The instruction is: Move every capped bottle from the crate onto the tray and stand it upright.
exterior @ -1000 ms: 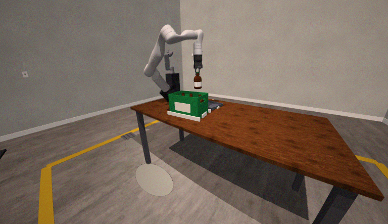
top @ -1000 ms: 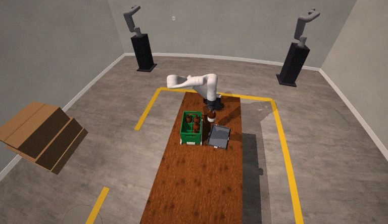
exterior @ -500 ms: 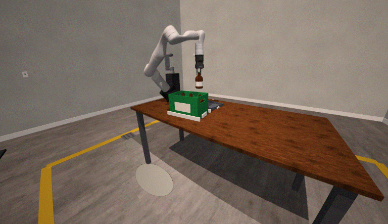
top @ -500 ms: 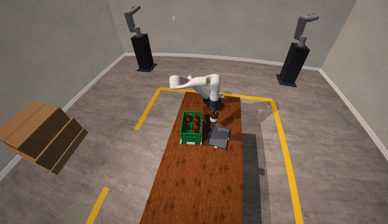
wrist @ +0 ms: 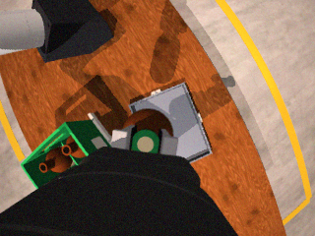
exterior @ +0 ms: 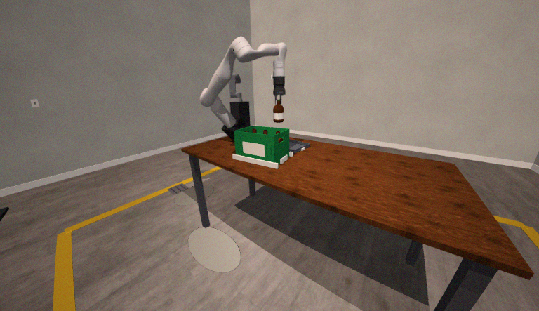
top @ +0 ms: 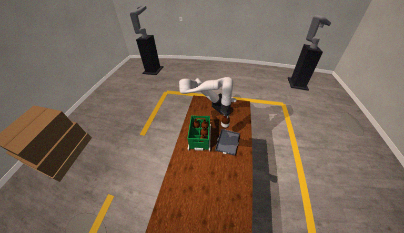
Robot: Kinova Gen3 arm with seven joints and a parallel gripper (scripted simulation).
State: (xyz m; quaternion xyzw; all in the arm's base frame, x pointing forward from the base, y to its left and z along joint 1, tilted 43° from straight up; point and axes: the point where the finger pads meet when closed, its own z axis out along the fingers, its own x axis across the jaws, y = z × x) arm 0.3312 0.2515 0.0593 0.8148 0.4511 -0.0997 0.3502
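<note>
Right now the capped bottle is 6 cm below my hand. From my hand the other things lie so: green crate (5 cm ahead, 23 cm to the right, 24 cm below); then grey tray (5 cm ahead, 5 cm to the left, 31 cm below).
</note>
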